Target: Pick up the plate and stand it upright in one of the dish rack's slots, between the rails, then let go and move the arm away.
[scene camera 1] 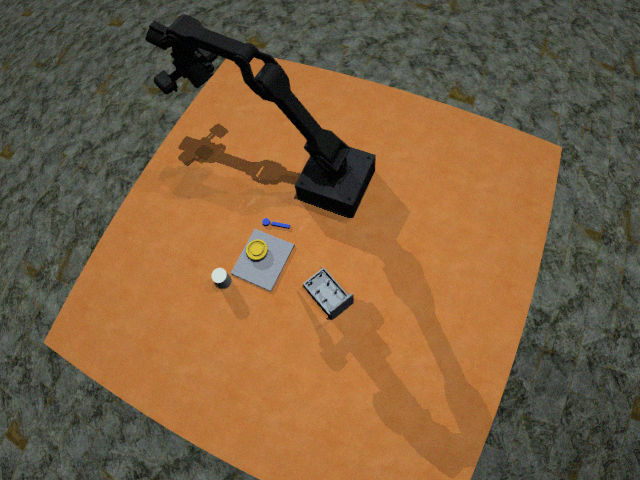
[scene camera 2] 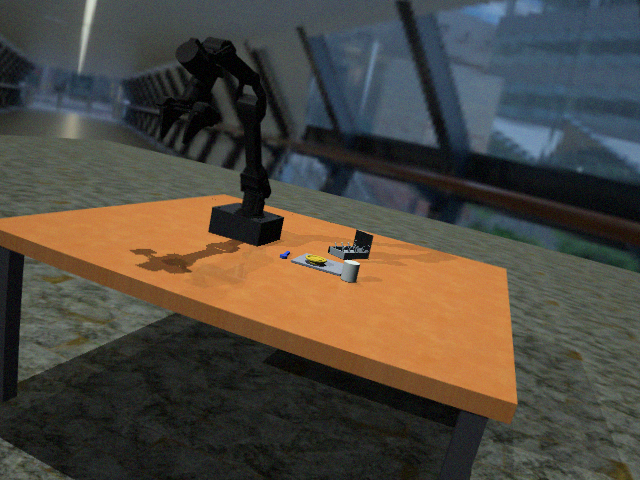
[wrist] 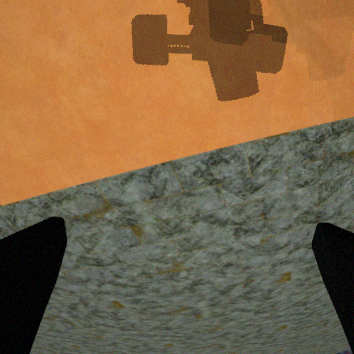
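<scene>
The yellow plate (scene camera 1: 256,250) (scene camera 2: 316,259) lies flat on a grey square board (scene camera 1: 276,268) (scene camera 2: 298,261), near one corner of it. The dish rack (scene camera 1: 342,305) (scene camera 2: 363,239) is a small grey tray with short upright pegs and a taller panel at one end. It stands on the table beside the board, apart from it. No plate stands in it. My gripper (scene camera 1: 183,77) (scene camera 2: 175,136) (wrist: 194,235) is open and empty, high up near the table's edge and well away from plate and rack. Plate and rack do not show in the wrist view.
A white cylinder (scene camera 1: 219,275) (scene camera 2: 349,270) stands by the board's side opposite the rack. A small blue spoon-like thing (scene camera 1: 280,225) (scene camera 2: 284,254) lies between the board and the arm's black base (scene camera 1: 336,186) (scene camera 2: 245,224). The arm's shadow falls on the orange table (scene camera 1: 155,310) (scene camera 2: 413,330) (wrist: 65,110).
</scene>
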